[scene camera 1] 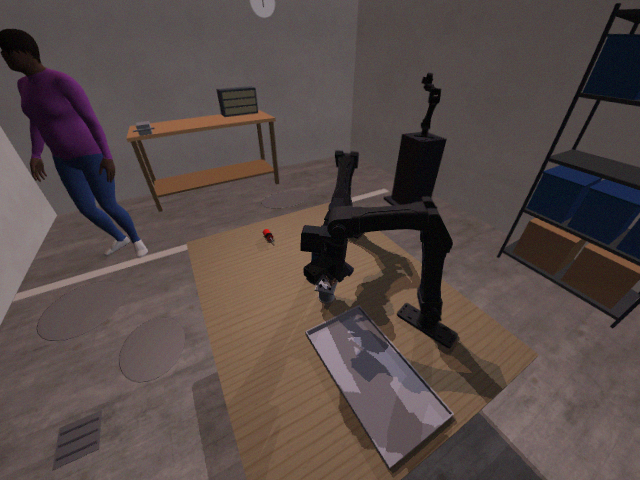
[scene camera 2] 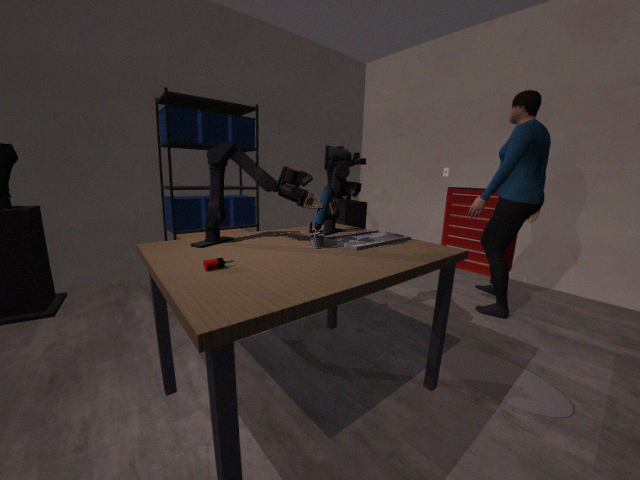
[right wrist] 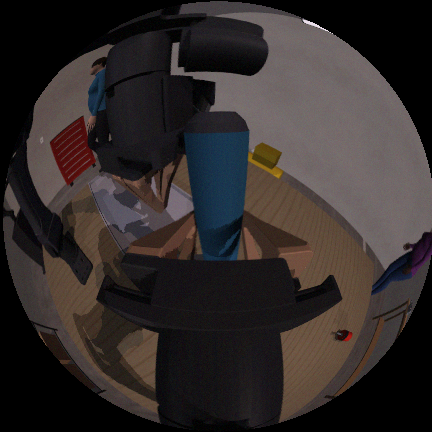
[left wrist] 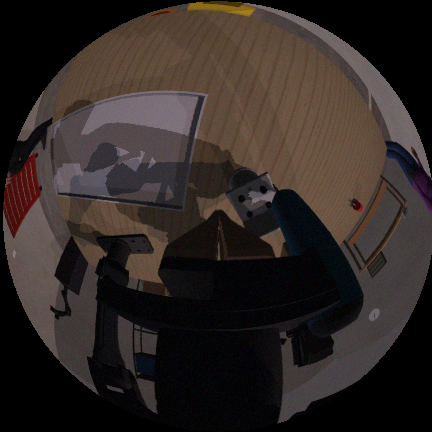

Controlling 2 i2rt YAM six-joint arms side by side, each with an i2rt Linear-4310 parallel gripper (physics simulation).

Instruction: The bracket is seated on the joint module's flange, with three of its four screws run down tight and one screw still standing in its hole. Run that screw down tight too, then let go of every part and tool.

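Seen in the pictures: left gripper, fingertip midpoint: (scene camera 1: 332, 284) (scene camera 2: 333, 214) (right wrist: 161, 209) (left wrist: 218, 215); right gripper, fingertip midpoint: (scene camera 2: 323, 207) (right wrist: 218, 215) (left wrist: 307, 237); left arm's base at its link origin: (scene camera 1: 426, 325) (scene camera 2: 329, 232) (right wrist: 73, 255) (left wrist: 121, 243); right arm's base at its link origin: (scene camera 2: 213, 242).
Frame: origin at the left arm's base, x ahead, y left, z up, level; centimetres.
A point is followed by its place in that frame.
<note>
The joint module (scene camera 1: 326, 297) {z 2.9, x 16.5, y -32.0 cm} (scene camera 2: 316, 242) {z 2.7, x 15.9, y -36.4 cm} (left wrist: 242, 177) {z 3.3, x 17.0, y -32.6 cm} stands on the table with the grey bracket (scene camera 1: 325, 285) {z 6.6, x 15.0, y -34.0 cm} (left wrist: 254, 206) {z 6.6, x 13.3, y -33.9 cm} on top. Several dark round spots show on the bracket in the left wrist view; which screw stands proud cannot be told. My right gripper (scene camera 2: 321, 205) {z 18.2, x 18.2, y -34.9 cm} (right wrist: 218, 215) {z 18.2, x 18.2, y -34.9 cm} is shut on the blue power screwdriver (scene camera 2: 324, 202) {z 20.3, x 19.3, y -36.4 cm} (left wrist: 311, 230) {z 19.0, x 20.0, y -34.0 cm} (right wrist: 217, 175) {z 23.6, x 16.9, y -34.7 cm}, which leans with its lower end close over the bracket's edge. Its bit is hidden in the left wrist view, so contact with a screw cannot be judged. My left gripper (left wrist: 218, 215) {z 14.4, x 18.6, y -27.5 cm} (right wrist: 161, 209) {z 14.4, x 18.6, y -27.5 cm} is shut and empty, beside the bracket.
A grey tray (scene camera 1: 382, 413) {z 0.4, x 34.1, y 4.6 cm} (scene camera 2: 377, 238) {z 0.4, x 28.9, y 1.0 cm} (left wrist: 115, 115) {z 0.4, x 31.8, y -11.6 cm} lies beside the module. A red-handled screwdriver (scene camera 1: 267, 235) {z 2.9, x 7.7, y -79.7 cm} (scene camera 2: 211, 264) {z 2.2, x 7.4, y -83.3 cm} (left wrist: 356, 205) {z 2.5, x 7.2, y -78.8 cm} (right wrist: 343, 335) {z 2.9, x 6.5, y -78.6 cm} lies on the table, away from both grippers. The two arms are close together over the module.
</note>
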